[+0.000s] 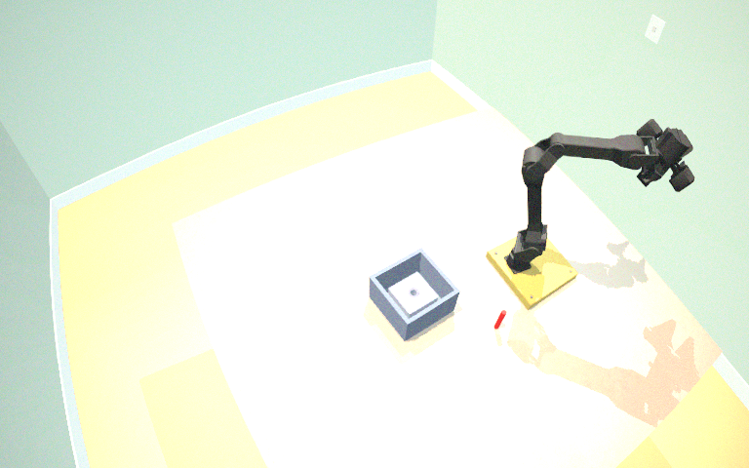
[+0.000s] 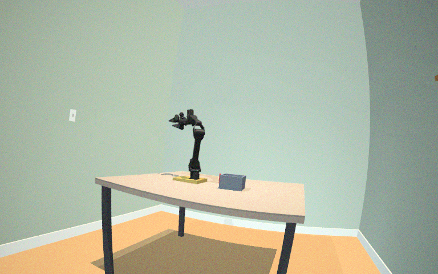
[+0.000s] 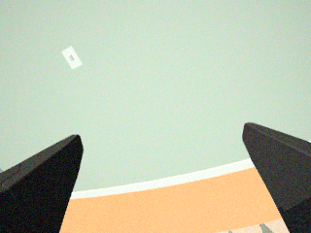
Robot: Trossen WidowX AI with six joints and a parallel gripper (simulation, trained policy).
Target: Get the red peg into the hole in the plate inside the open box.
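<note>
My gripper tip is now 50 cm short of the red peg, 6 cm to the right of it and 42 cm above it. The rest, counted from my gripper tip: grey-blue box (69 cm ahead, 8 cm to the right, 44 cm below).
</note>
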